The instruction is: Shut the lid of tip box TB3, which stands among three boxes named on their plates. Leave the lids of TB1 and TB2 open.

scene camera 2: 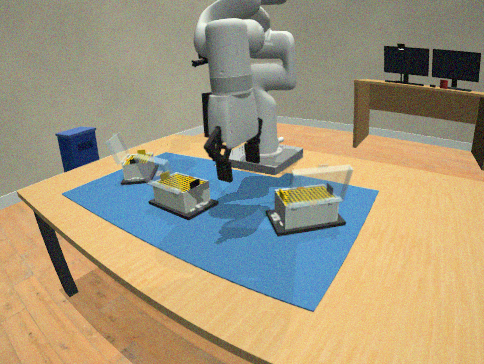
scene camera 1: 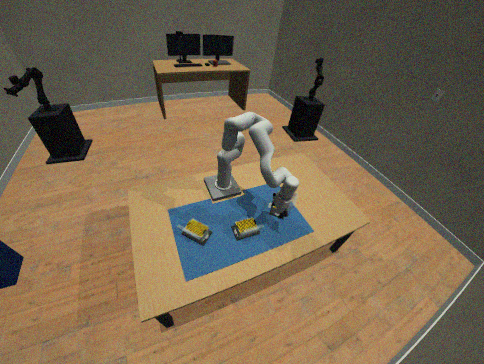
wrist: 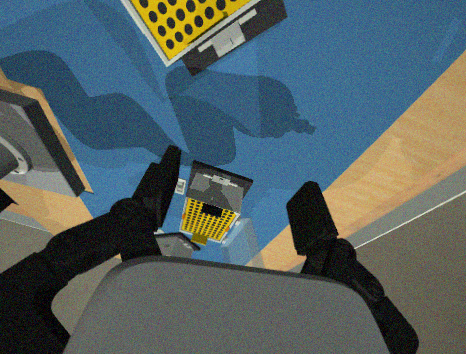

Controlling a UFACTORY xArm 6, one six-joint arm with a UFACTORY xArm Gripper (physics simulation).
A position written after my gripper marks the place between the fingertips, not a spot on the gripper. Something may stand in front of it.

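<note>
Through scene camera 2 I can see my gripper [scene camera 2: 239, 170]. The wrist view gives me a sight of it too, my own gripper [wrist: 241, 179].
</note>
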